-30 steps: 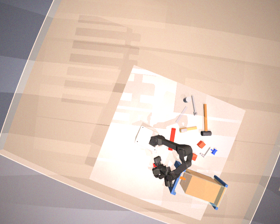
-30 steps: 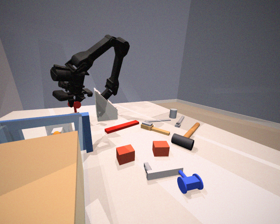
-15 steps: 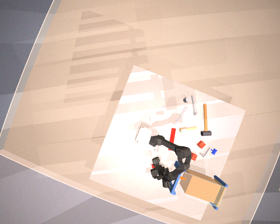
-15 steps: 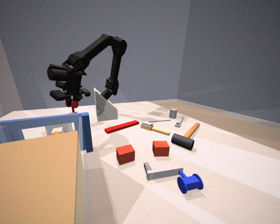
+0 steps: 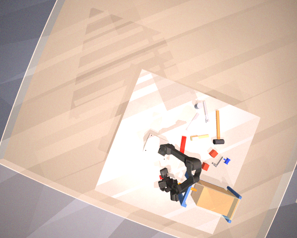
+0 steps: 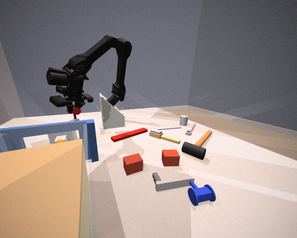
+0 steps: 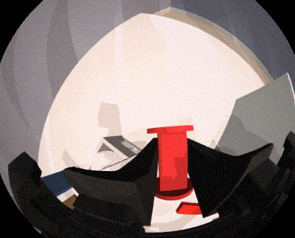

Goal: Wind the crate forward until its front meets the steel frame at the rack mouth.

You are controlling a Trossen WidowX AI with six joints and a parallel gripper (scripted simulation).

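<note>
The winch handle is 50 mm ahead of my gripper tip and 30 mm below it. Also, from my gripper tip: red knob: 10 mm to the left, 10 mm ahead; then winch: 100 mm below, 90 mm ahead, 40 mm to the right; then blue steel frame: 260 mm ahead, 30 mm below.
</note>
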